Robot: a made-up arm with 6 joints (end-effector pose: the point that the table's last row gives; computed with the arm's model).
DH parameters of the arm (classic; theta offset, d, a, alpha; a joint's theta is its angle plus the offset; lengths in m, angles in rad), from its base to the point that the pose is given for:
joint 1: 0 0.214 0 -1.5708
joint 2: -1.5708 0 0.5 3.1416
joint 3: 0 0 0 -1.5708
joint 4: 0 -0.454 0 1.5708
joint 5: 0 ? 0 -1.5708
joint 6: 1.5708 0 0 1.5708
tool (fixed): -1.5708 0 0 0
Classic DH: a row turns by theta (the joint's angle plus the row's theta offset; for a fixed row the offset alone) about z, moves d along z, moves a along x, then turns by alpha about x.
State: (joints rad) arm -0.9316 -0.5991 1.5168 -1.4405 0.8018 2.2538
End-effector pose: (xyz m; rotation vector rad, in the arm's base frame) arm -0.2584 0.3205 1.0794 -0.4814 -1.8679 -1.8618
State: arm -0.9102 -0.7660 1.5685 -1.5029 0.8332 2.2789
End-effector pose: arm -0.3568 0.4453 0.9885 -0.3497 -2.0990 -1.7322
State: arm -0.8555 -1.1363 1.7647 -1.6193 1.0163 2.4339
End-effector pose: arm -0.5625 0.6567 0.6539 0.1088 -2.5292 -1.4300
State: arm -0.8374 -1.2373 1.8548 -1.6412 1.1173 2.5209
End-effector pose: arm -0.6091 0.6892 0.5247 0.3101 -2.5956 -1.3377
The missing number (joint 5, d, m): 0.125
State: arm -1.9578 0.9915 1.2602 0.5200 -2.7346 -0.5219
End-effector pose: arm -0.4173 -0.7366 0.6681 -1.9652 -1.1036 1.4618
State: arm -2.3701 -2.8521 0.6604 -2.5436 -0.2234 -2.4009
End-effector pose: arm 0.4960 0.3382 -0.3642 1.4622 0.8911 -0.0157
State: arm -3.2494 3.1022 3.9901 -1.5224 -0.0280 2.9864
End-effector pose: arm -0.4000 0.0494 -0.0122 0.7760 -1.6483 1.7196
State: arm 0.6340 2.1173 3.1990 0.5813 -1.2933 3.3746
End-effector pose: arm 0.5291 0.2593 0.3872 2.6334 0.1402 -0.1558
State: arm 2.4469 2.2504 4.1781 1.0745 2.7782 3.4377
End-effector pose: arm -0.0597 0.1272 0.2867 0.8311 1.4395 -1.3857
